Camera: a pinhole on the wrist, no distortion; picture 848 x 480 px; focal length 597.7 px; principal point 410.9 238.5 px. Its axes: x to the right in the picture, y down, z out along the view. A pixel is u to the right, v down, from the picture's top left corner.
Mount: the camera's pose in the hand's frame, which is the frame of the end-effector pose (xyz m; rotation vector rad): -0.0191 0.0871 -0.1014 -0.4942 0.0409 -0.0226
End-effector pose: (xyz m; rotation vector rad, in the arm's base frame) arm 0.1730 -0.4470 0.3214 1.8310 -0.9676 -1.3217
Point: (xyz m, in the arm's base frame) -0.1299 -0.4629 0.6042
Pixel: 126.0 295.0
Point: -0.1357 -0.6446 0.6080
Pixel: 371.1 386.2
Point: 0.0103 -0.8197 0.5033
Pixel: 749.9 462.0
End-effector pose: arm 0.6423 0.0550 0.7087 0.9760 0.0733 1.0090
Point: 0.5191 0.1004 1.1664
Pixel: 597.1 465.4
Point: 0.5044 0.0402 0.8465
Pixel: 309.4 346.5
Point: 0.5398 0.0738 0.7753
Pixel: 379.1 175.6
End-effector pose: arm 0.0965 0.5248 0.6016 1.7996 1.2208 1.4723
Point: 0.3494 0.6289 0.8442
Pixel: 799.2 227.5
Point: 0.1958 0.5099 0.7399
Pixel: 647.1 187.5
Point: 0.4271 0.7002 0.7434
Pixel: 762.2 23.3
